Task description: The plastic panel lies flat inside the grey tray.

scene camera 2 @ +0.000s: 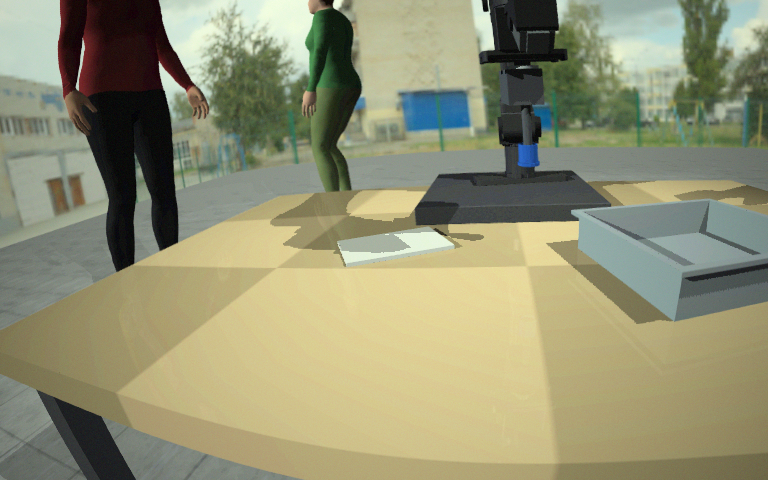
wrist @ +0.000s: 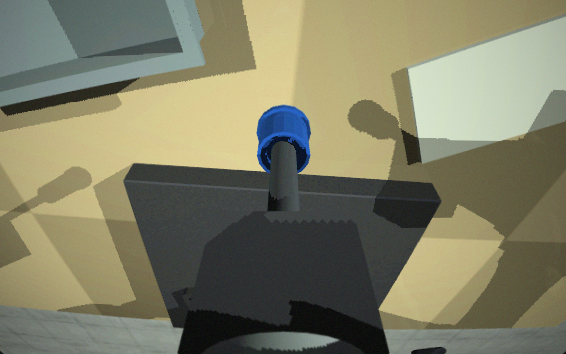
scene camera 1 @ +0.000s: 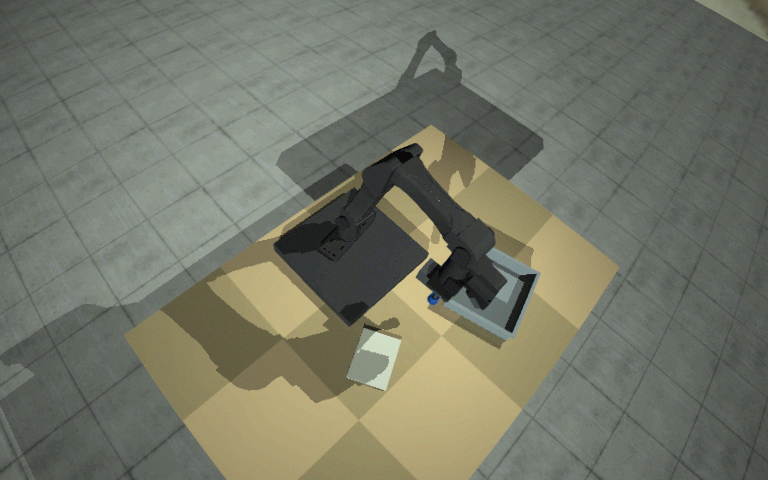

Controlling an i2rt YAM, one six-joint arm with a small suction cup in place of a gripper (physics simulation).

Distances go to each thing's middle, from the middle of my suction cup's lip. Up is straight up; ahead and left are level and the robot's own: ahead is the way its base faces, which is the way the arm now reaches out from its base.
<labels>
I see my suction cup 4 cm past the plastic panel [scene camera 2: 388, 246], 19 cm to the left of it and 12 cm above it. From my suction cup the other things lie so: grey tray [scene camera 2: 691, 258]: 12 cm ahead, 18 cm to the left, 9 cm below.
</labels>
